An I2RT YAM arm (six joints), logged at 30 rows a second.
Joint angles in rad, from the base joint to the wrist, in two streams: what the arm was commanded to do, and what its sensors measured. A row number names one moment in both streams.
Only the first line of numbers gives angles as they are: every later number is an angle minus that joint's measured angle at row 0.
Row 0, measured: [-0.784 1.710 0.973 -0.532 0.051 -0.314]
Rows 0 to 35, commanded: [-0.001 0.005 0.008 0.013 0.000 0.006]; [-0.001 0.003 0.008 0.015 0.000 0.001]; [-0.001 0.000 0.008 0.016 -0.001 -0.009]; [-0.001 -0.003 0.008 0.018 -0.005 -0.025]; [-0.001 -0.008 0.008 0.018 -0.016 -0.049]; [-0.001 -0.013 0.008 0.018 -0.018 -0.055]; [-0.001 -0.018 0.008 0.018 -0.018 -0.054]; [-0.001 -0.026 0.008 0.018 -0.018 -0.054]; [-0.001 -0.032 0.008 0.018 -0.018 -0.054]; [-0.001 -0.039 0.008 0.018 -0.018 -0.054]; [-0.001 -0.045 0.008 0.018 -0.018 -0.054]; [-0.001 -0.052 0.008 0.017 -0.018 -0.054]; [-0.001 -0.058 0.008 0.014 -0.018 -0.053]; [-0.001 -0.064 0.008 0.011 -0.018 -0.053]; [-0.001 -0.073 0.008 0.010 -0.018 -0.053]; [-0.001 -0.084 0.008 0.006 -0.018 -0.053]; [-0.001 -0.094 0.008 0.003 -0.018 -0.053]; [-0.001 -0.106 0.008 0.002 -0.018 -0.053]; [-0.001 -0.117 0.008 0.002 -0.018 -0.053]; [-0.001 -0.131 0.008 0.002 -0.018 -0.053]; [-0.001 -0.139 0.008 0.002 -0.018 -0.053]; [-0.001 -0.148 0.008 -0.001 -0.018 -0.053]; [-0.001 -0.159 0.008 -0.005 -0.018 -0.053]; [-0.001 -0.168 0.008 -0.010 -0.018 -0.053]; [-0.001 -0.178 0.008 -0.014 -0.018 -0.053]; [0.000 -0.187 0.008 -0.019 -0.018 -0.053]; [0.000 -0.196 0.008 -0.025 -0.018 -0.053]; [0.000 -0.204 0.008 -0.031 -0.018 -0.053]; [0.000 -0.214 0.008 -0.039 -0.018 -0.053]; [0.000 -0.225 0.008 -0.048 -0.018 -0.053]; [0.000 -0.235 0.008 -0.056 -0.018 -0.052]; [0.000 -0.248 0.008 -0.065 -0.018 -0.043]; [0.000 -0.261 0.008 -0.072 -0.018 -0.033]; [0.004 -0.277 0.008 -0.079 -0.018 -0.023]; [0.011 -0.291 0.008 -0.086 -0.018 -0.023]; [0.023 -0.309 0.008 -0.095 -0.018 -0.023]
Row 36, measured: [0.003 -0.255 0.001 -0.081 -0.020 -0.045]
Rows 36 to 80, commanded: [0.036 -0.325 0.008 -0.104 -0.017 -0.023]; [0.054 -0.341 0.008 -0.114 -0.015 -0.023]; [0.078 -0.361 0.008 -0.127 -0.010 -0.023]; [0.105 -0.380 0.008 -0.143 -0.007 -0.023]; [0.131 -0.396 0.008 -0.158 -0.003 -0.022]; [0.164 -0.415 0.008 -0.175 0.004 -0.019]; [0.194 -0.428 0.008 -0.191 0.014 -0.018]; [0.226 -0.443 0.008 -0.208 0.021 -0.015]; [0.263 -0.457 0.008 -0.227 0.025 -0.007]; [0.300 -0.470 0.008 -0.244 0.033 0.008]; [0.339 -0.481 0.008 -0.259 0.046 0.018]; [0.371 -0.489 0.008 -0.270 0.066 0.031]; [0.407 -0.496 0.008 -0.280 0.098 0.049]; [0.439 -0.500 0.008 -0.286 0.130 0.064]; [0.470 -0.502 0.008 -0.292 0.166 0.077]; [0.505 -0.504 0.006 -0.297 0.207 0.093]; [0.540 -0.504 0.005 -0.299 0.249 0.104]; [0.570 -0.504 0.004 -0.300 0.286 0.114]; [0.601 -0.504 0.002 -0.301 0.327 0.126]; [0.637 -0.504 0.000 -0.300 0.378 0.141]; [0.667 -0.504 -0.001 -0.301 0.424 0.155]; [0.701 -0.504 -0.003 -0.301 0.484 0.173]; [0.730 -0.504 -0.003 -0.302 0.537 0.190]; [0.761 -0.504 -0.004 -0.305 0.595 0.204]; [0.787 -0.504 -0.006 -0.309 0.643 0.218]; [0.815 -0.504 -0.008 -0.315 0.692 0.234]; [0.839 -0.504 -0.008 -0.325 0.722 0.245]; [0.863 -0.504 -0.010 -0.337 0.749 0.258]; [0.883 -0.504 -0.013 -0.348 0.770 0.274]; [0.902 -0.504 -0.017 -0.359 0.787 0.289]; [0.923 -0.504 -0.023 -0.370 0.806 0.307]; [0.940 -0.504 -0.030 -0.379 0.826 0.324]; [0.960 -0.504 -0.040 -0.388 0.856 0.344]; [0.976 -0.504 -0.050 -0.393 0.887 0.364]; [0.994 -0.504 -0.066 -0.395 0.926 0.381]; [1.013 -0.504 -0.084 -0.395 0.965 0.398]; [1.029 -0.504 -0.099 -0.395 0.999 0.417]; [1.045 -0.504 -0.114 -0.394 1.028 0.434]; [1.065 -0.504 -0.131 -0.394 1.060 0.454]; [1.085 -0.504 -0.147 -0.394 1.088 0.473]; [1.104 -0.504 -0.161 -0.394 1.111 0.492]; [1.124 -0.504 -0.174 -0.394 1.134 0.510]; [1.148 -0.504 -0.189 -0.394 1.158 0.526]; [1.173 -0.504 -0.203 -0.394 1.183 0.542]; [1.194 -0.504 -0.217 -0.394 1.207 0.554]
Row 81, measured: [1.144 -0.494 -0.190 -0.391 1.059 0.461]
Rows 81 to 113, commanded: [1.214 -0.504 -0.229 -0.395 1.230 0.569]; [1.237 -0.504 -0.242 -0.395 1.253 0.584]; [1.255 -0.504 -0.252 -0.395 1.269 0.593]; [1.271 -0.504 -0.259 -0.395 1.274 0.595]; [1.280 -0.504 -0.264 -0.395 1.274 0.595]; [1.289 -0.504 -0.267 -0.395 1.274 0.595]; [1.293 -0.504 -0.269 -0.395 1.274 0.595]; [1.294 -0.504 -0.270 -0.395 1.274 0.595]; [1.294 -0.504 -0.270 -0.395 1.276 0.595]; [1.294 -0.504 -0.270 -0.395 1.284 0.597]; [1.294 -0.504 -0.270 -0.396 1.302 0.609]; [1.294 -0.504 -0.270 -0.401 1.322 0.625]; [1.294 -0.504 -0.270 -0.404 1.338 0.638]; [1.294 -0.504 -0.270 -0.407 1.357 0.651]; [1.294 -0.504 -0.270 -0.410 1.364 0.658]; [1.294 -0.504 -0.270 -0.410 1.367 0.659]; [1.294 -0.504 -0.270 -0.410 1.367 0.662]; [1.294 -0.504 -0.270 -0.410 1.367 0.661]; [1.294 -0.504 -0.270 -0.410 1.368 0.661]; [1.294 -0.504 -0.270 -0.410 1.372 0.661]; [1.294 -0.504 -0.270 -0.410 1.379 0.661]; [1.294 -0.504 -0.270 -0.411 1.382 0.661]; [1.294 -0.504 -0.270 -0.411 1.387 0.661]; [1.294 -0.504 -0.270 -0.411 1.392 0.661]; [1.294 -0.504 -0.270 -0.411 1.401 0.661]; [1.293 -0.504 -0.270 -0.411 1.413 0.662]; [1.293 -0.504 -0.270 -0.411 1.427 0.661]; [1.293 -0.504 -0.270 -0.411 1.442 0.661]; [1.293 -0.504 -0.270 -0.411 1.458 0.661]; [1.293 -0.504 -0.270 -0.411 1.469 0.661]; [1.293 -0.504 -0.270 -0.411 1.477 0.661]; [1.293 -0.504 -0.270 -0.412 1.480 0.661]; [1.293 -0.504 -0.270 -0.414 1.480 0.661]
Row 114, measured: [1.287 -0.494 -0.272 -0.407 1.414 0.630]
